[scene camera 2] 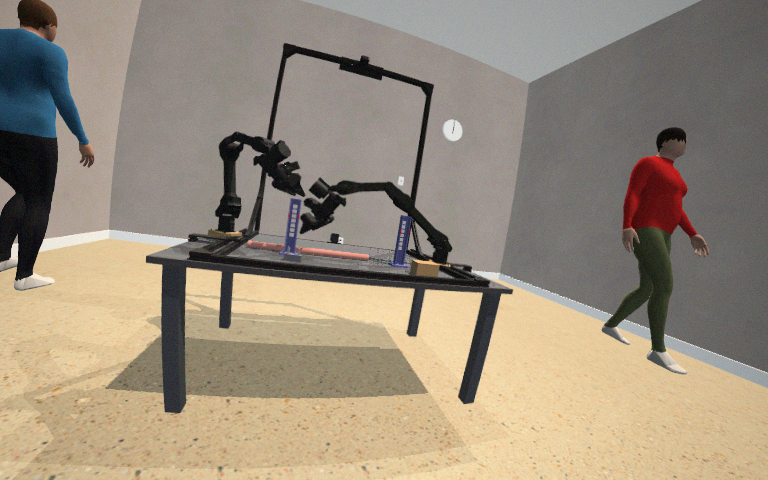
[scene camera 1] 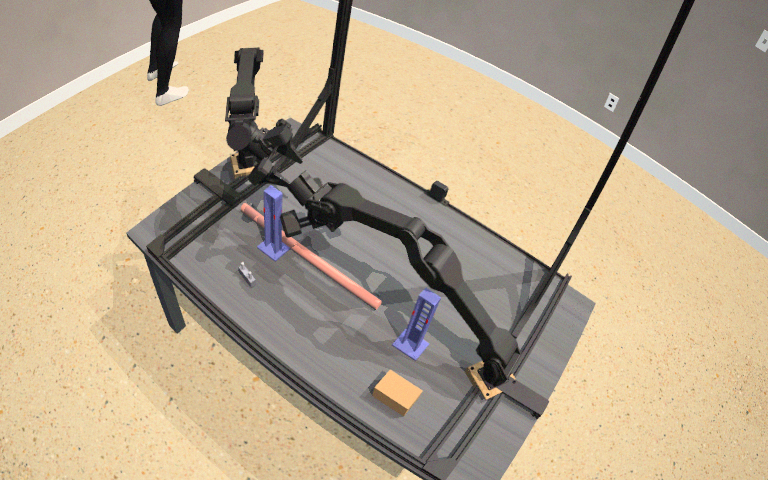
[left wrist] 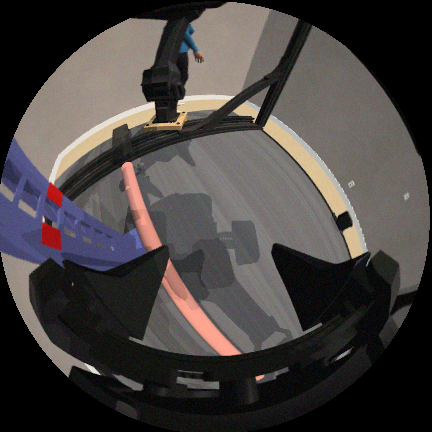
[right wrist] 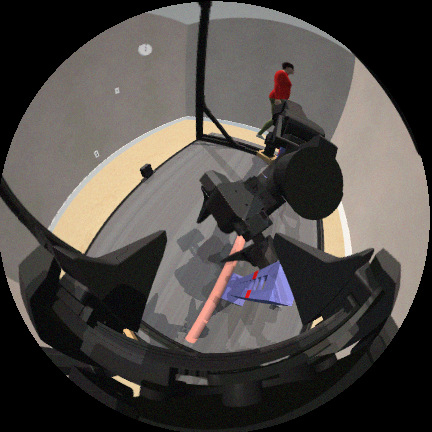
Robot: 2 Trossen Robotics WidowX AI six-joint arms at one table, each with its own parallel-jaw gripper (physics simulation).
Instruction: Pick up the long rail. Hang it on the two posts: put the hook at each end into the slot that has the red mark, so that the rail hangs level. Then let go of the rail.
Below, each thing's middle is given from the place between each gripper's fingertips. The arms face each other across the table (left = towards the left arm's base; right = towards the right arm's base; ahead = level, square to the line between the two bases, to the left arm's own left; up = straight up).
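Labels:
Long salmon rail (scene camera 1: 373, 301): from my right hand, 20 mm ahead, 70 mm to the left, 220 mm below. Orange block (scene camera 1: 394, 391): 150 mm ahead of my right hand, 520 mm to the left, 200 mm below.
Long salmon rail: my left hand 7 cm above it, 5 cm short of it, 3 cm to the right of it. Orange block: from my left hand, 48 cm to the left, 18 cm ahead, 6 cm below.

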